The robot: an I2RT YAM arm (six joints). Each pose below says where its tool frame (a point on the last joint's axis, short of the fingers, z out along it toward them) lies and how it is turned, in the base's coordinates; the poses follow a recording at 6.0 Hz.
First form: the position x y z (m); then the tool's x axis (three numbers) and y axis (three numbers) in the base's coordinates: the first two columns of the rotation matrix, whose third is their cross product.
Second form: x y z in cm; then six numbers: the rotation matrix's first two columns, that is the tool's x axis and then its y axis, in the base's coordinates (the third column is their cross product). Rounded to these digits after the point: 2 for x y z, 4 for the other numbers.
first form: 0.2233 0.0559 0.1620 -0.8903 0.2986 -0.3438 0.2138 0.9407 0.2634
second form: 22.33 5.59 16.20 -0.8903 0.2986 -0.3438 0.2138 0.9407 0.2634
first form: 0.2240 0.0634 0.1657 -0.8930 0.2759 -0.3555 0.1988 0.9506 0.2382
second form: 22.40 6.34 16.57 -0.8930 0.2759 -0.3555 0.1988 0.9506 0.2382
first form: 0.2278 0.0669 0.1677 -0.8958 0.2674 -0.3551 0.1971 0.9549 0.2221
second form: 22.78 6.69 16.77 -0.8958 0.2674 -0.3551 0.1971 0.9549 0.2221
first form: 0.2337 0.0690 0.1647 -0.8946 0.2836 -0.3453 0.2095 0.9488 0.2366
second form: 23.37 6.90 16.47 -0.8946 0.2836 -0.3453 0.2095 0.9488 0.2366
